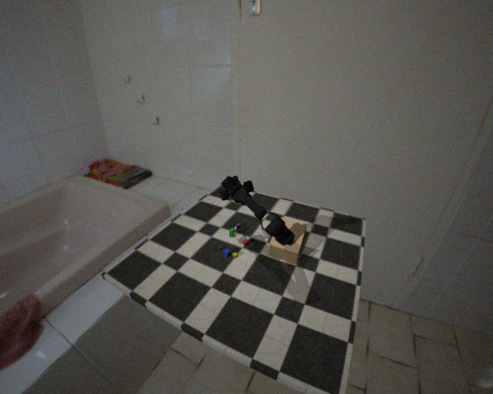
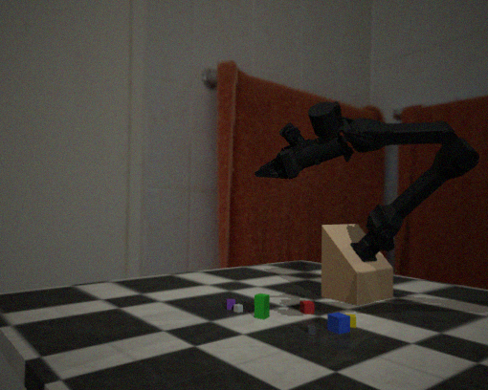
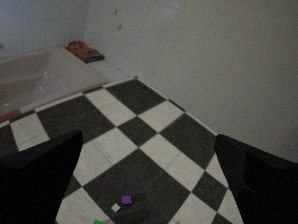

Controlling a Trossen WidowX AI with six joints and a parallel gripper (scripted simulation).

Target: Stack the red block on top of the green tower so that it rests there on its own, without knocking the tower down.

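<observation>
My gripper tip is now 110 mm past the red block, 60 mm to the right of it and 330 mm above it. Also, from my gripper tip: purple cube: 20 mm ahead, 70 mm to the right, 330 mm below; then white cube: 20 mm ahead, 40 mm to the right, 330 mm below; then blue cube: 60 mm behind, 200 mm to the left, 320 mm below.
</observation>
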